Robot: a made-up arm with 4 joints. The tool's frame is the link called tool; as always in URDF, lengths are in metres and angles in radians. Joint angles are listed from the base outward.
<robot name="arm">
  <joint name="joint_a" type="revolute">
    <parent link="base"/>
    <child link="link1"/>
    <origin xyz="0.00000 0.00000 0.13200" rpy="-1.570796 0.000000 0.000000"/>
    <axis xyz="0 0 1"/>
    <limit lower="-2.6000" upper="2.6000"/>
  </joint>
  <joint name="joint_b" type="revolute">
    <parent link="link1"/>
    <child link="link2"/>
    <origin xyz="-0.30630 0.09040 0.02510" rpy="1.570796 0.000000 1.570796"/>
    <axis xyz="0 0 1"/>
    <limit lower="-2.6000" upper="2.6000"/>
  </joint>
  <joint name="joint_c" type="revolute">
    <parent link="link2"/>
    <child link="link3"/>
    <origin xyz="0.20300 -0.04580 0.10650" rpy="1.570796 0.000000 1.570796"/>
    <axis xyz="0 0 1"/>
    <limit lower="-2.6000" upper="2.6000"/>
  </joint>
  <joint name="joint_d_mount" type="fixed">
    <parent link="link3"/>
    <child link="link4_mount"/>
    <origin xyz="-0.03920 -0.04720 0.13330" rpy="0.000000 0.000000 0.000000"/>
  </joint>
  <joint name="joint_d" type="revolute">
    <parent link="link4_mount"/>
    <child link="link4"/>
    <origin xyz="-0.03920 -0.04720 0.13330" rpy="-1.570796 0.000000 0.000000"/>
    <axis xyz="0 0 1"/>
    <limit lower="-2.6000" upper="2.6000"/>
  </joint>
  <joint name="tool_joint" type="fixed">
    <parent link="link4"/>
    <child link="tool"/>
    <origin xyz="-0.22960 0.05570 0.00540" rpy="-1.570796 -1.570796 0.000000"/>
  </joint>
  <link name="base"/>
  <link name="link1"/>
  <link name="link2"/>
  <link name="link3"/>
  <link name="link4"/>
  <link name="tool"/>
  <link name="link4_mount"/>
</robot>
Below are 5 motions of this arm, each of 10 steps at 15 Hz.
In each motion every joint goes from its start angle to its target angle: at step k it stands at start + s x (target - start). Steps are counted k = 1, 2, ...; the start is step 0. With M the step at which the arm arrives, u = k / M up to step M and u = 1 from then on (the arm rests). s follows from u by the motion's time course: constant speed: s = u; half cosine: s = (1 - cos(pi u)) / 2; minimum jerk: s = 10 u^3 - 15 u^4 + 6 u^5.
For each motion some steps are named. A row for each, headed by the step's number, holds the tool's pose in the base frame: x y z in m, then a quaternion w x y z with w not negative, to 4 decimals.
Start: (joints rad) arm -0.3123 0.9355 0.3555 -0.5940
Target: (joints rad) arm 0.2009 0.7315 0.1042 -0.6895
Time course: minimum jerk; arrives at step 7
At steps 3, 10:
3: -0.2859 0.0842 -0.3727 0.9883 0.1201 0.0280 -0.0892
10: -0.3987 0.0224 -0.2663 0.9900 0.0169 0.1339 -0.0414

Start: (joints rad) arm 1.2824 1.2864 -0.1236 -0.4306
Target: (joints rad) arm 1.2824 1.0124 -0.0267 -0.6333
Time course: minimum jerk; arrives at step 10
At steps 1, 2, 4, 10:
1: -0.5396 0.2447 0.2388 0.7562 0.3544 0.5065 -0.2145
2: -0.5407 0.2381 0.2400 0.7590 0.3450 0.5110 -0.2093
4: -0.5446 0.2040 0.2467 0.7722 0.2946 0.5330 -0.1815
10: -0.5403 0.1224 0.2665 0.7928 0.1564 0.5795 -0.1054

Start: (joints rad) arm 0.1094 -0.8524 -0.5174 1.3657
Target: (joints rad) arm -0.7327 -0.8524 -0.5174 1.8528
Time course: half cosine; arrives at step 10
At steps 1, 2, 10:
1: -0.2205 -0.6505 -0.2070 0.9225 0.2557 0.2709 0.1014
2: -0.2037 -0.6487 -0.2265 0.9256 0.2686 0.2451 0.1047
10: 0.1151 -0.6042 -0.3600 0.8815 0.4130 -0.0707 0.2178

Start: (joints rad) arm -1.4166 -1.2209 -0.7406 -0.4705
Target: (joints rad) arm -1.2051 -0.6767 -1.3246 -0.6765
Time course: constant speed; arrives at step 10
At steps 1, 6, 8, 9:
1: -0.0638 -0.3749 0.0627 0.5599 -0.7562 -0.3012 -0.1551
6: 0.0803 -0.3516 0.0774 0.5492 -0.7712 -0.3160 0.0619
8: 0.1327 -0.3279 0.0704 0.5314 -0.7665 -0.3299 0.1461
9: 0.1567 -0.3133 0.0646 0.5198 -0.7617 -0.3386 0.1870

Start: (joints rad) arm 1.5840 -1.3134 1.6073 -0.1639
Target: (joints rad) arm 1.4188 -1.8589 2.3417 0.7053
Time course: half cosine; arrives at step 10
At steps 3, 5, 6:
3: -0.2591 -0.3736 0.6133 0.7025 -0.7003 -0.0234 -0.1243
5: -0.2736 -0.4546 0.5682 0.7746 -0.5873 -0.1911 -0.1358
6: -0.2638 -0.4997 0.5353 0.8008 -0.5155 -0.2780 -0.1250

